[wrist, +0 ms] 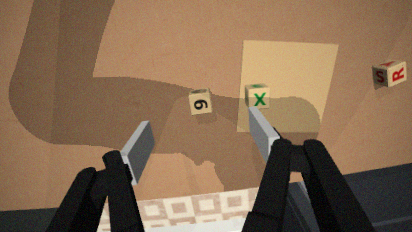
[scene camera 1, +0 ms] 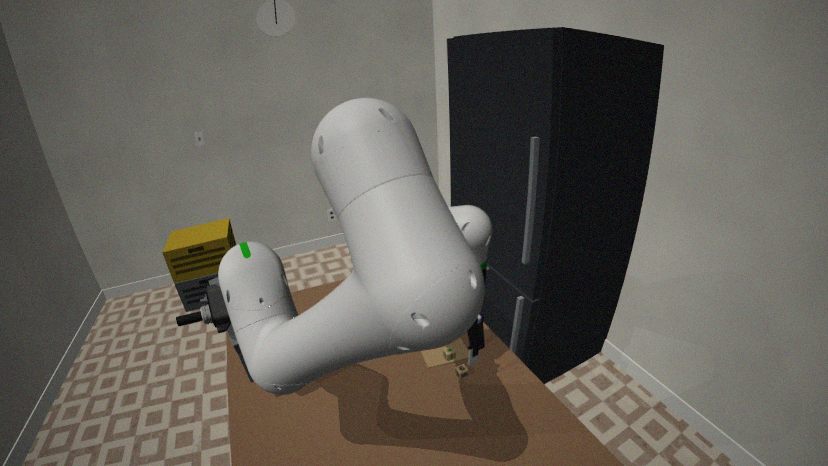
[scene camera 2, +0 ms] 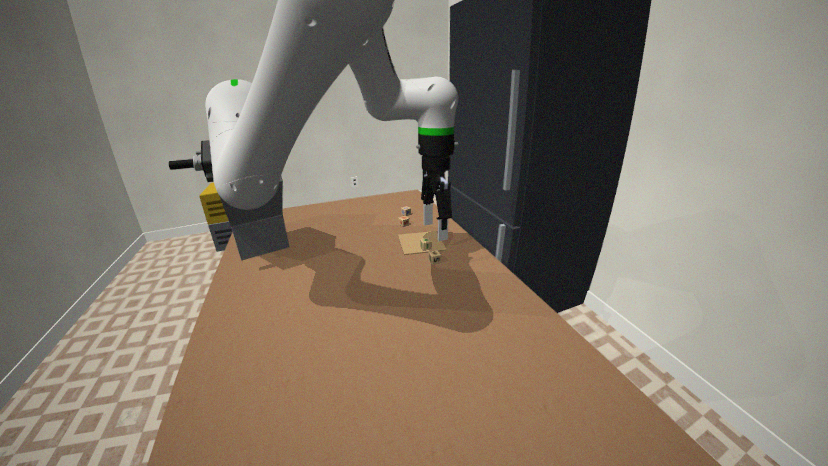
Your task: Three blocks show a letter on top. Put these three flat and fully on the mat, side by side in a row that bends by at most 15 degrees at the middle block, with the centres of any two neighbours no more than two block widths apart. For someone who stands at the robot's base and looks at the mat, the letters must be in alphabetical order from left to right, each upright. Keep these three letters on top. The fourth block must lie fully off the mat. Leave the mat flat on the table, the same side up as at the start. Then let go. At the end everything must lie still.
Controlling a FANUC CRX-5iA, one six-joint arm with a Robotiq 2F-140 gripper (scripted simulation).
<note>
In view: my gripper (scene camera 2: 435, 231) and a tan mat (wrist: 299, 74).
My gripper also shows in the wrist view (wrist: 200, 125).
</note>
